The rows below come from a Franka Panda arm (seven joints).
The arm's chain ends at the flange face. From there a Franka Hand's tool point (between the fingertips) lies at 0.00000 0.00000 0.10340 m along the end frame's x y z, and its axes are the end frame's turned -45 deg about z.
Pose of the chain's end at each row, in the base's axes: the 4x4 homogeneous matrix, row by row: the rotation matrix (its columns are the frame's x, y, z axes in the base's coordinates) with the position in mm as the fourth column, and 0 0 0 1 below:
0.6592 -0.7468 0.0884 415.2; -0.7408 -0.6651 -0.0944 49.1; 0.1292 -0.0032 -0.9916 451.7; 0 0 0 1
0.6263 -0.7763 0.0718 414.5; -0.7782 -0.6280 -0.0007 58.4; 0.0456 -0.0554 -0.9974 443.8; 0 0 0 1
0.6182 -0.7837 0.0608 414.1; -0.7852 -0.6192 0.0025 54.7; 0.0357 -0.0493 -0.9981 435.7; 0 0 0 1
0.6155 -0.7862 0.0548 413.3; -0.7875 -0.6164 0.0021 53.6; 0.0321 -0.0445 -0.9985 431.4; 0 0 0 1
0.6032 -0.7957 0.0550 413.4; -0.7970 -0.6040 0.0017 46.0; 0.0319 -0.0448 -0.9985 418.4; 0 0 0 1
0.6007 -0.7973 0.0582 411.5; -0.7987 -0.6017 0.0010 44.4; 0.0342 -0.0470 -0.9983 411.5; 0 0 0 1
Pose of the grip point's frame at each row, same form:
0.9942 -0.0619 0.0884 424.3; -0.0535 -0.9941 -0.0944 39.3; 0.0936 0.0891 -0.9916 349.2; 0 0 0 1
0.9918 -0.1061 0.0718 421.9; -0.1062 -0.9943 -0.0007 58.3; 0.0714 -0.0069 -0.9974 340.7; 0 0 0 1
0.9913 -0.1170 0.0608 420.4; -0.1174 -0.9931 0.0025 55.0; 0.0601 -0.0096 -0.9981 332.5; 0 0 0 1
0.9912 -0.1207 0.0548 419.0; -0.1210 -0.9927 0.0021 53.8; 0.0542 -0.0088 -0.9985 328.2; 0 0 0 1
0.9892 -0.1361 0.0550 419.1; -0.1365 -0.9907 0.0017 46.2; 0.0542 -0.0091 -0.9985 315.2; 0 0 0 1
0.9885 -0.1390 0.0582 417.5; -0.1393 -0.9902 0.0010 44.5; 0.0574 -0.0091 -0.9983 308.3; 0 0 0 1

